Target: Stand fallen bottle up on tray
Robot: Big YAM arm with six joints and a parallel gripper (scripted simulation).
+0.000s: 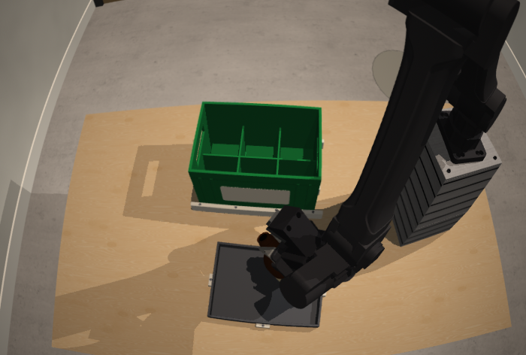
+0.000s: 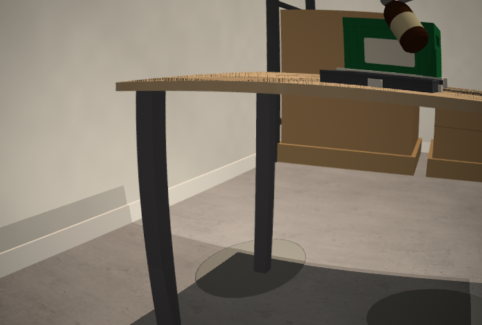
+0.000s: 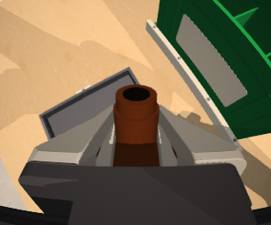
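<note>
My gripper is now 4 cm above the brown bottle, 3 cm past it and 2 cm to the right of it. Also, from my hand: dark tray 19 cm below, 4 cm to the left, 1 cm ahead; green crate 25 cm to the right, 11 cm below.
</note>
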